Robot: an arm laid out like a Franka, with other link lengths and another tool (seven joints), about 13 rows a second.
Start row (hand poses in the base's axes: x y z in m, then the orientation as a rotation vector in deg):
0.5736 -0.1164 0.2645 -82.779 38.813 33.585
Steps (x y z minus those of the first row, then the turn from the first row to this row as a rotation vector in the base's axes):
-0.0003 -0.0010 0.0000 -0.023 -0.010 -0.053
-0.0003 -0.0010 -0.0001 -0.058 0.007 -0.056
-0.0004 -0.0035 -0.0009 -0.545 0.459 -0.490
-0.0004 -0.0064 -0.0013 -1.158 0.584 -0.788
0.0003 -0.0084 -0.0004 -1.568 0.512 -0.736
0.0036 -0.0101 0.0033 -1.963 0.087 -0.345
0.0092 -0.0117 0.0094 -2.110 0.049 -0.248
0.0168 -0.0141 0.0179 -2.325 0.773 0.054
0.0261 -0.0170 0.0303 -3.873 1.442 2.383
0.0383 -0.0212 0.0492 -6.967 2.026 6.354
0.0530 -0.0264 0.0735 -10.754 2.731 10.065
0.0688 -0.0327 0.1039 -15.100 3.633 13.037
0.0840 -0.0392 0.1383 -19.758 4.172 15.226
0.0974 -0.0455 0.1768 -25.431 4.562 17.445
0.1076 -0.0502 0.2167 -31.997 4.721 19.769
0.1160 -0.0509 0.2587 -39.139 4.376 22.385
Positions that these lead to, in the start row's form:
0.5733 -0.1174 0.2645 -82.781 38.850 33.530
0.5733 -0.1174 0.2644 -82.808 38.879 33.531
0.5732 -0.1199 0.2636 -82.987 39.718 33.407
0.5732 -0.1228 0.2632 -83.405 40.254 33.105
0.5739 -0.1248 0.2641 -83.823 40.318 32.981
0.5772 -0.1265 0.2678 -84.441 39.863 32.857
0.5828 -0.1281 0.2739 -84.626 39.821 32.864
0.5904 -0.1305 0.2824 -84.801 40.267 33.592
0.5997 -0.1334 0.2948 -87.067 39.765 35.507
0.6119 -0.1376 0.3137 -91.453 38.576 38.236
0.6266 -0.1428 0.3380 -96.348 37.849 40.676
0.6424 -0.1491 0.3684 -101.439 37.961 42.533
0.6576 -0.1556 0.4028 -106.610 38.428 43.370
0.6710 -0.1619 0.4413 -112.807 39.058 43.766
0.6812 -0.1666 0.4812 -119.967 39.653 43.702
0.6896 -0.1673 0.5232 -127.916 39.670 43.149

